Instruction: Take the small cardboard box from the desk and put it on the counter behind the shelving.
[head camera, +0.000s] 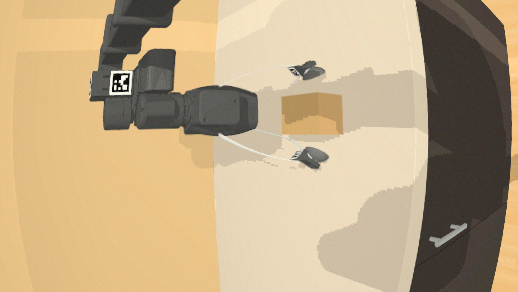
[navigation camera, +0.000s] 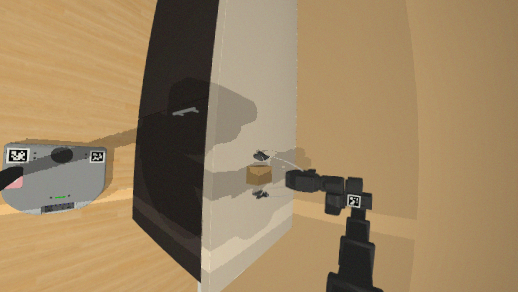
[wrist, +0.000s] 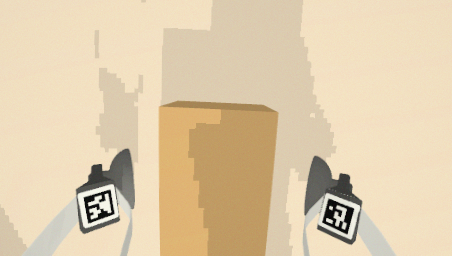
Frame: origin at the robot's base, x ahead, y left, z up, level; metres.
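Where they show: gripper, fingertip midpoint: (head camera: 324, 113) (navigation camera: 253, 174) (wrist: 221, 173); robot's base at its link origin: (navigation camera: 62, 154).
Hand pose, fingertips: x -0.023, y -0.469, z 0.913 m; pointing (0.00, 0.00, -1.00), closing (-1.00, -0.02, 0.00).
Note:
Each offset is from my fingertips to the top centre of the thing. "*": to the spot under its first point. Level surfaces: height alone.
The small cardboard box @[0.003 m ahead, 0.006 m right, 0.047 m up] (head camera: 325, 107) (navigation camera: 255, 172) (wrist: 230, 150) stands on the cream counter top @[0.003 m down] (head camera: 270, 215) (navigation camera: 260, 55) (wrist: 390, 75). My gripper (head camera: 314, 114) (navigation camera: 260, 175) (wrist: 221, 173) is open, with one finger on each side of the box. In the wrist view there is a gap between each fingertip and the box's sides. The near end of the box runs out of the bottom of the wrist view. The desk and shelving cannot be made out.
The counter's dark front @[* 0.011 m ahead, 0.163 m left, 0.265 m down] (head camera: 465, 125) (navigation camera: 170, 150) carries a metal handle @[* 0.206 m ahead, 0.193 m left, 0.156 m down] (head camera: 451, 235) (navigation camera: 185, 111). My arm (head camera: 132, 35) (navigation camera: 356, 255) reaches in over the counter's far side. My grey base (navigation camera: 60, 175) stands on the wooden floor @[0.913 m down] (navigation camera: 65, 75) on the front's side.

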